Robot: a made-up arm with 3 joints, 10 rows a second.
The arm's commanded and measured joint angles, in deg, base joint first. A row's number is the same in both.
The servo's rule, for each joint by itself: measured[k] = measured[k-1] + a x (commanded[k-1-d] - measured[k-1]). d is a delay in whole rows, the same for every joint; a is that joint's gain. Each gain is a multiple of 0.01, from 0.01 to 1. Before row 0 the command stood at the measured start. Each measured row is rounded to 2 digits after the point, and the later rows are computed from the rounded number. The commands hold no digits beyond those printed.
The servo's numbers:
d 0
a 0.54 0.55 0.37
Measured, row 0:
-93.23 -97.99 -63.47
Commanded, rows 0 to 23:
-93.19 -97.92 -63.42
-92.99 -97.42 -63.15
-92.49 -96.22 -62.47
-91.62 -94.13 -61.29
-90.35 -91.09 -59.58
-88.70 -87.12 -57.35
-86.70 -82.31 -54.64
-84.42 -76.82 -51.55
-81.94 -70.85 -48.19
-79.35 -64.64 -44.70
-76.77 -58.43 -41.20
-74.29 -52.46 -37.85
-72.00 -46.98 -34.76
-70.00 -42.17 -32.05
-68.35 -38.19 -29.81
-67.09 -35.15 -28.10
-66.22 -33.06 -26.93
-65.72 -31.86 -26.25
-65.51 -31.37 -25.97
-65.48 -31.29 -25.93
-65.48 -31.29 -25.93
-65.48 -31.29 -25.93
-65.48 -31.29 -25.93
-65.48 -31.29 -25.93
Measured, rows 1 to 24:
-93.21 -97.95 -63.45
-93.09 -97.66 -63.34
-92.77 -96.87 -63.02
-92.15 -95.36 -62.38
-91.18 -93.01 -61.34
-89.84 -89.77 -59.86
-88.14 -85.67 -57.93
-86.13 -80.80 -55.57
-83.87 -75.33 -52.84
-81.43 -69.45 -49.83
-78.91 -63.39 -46.64
-76.42 -57.38 -43.39
-74.03 -51.66 -40.20
-71.85 -46.44 -37.18
-69.96 -41.90 -34.45
-68.41 -38.19 -32.10
-67.23 -35.37 -30.19
-66.41 -33.44 -28.73
-65.92 -32.30 -27.71
-65.68 -31.74 -27.05
-65.57 -31.49 -26.64
-65.52 -31.38 -26.38
-65.50 -31.33 -26.21
-65.49 -31.31 -26.11

